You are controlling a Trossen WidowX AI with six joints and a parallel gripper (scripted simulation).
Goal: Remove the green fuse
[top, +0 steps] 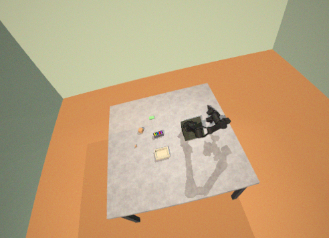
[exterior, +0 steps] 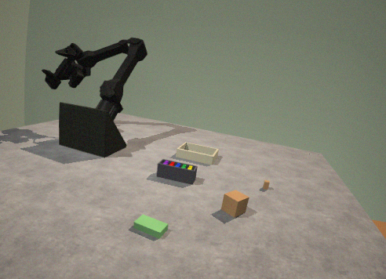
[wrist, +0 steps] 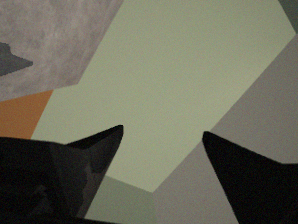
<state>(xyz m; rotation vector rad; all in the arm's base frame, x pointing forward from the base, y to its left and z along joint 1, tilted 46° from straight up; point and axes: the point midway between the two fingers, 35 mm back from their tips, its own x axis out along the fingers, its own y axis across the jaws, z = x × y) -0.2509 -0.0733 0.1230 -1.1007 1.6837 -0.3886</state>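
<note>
Right now the green fuse is 540 mm ahead of my gripper tip, 80 mm to the right of it and 260 mm below it. Round my gripper tip: beige tray 550 mm ahead, 130 mm to the left, 280 mm below.
</note>
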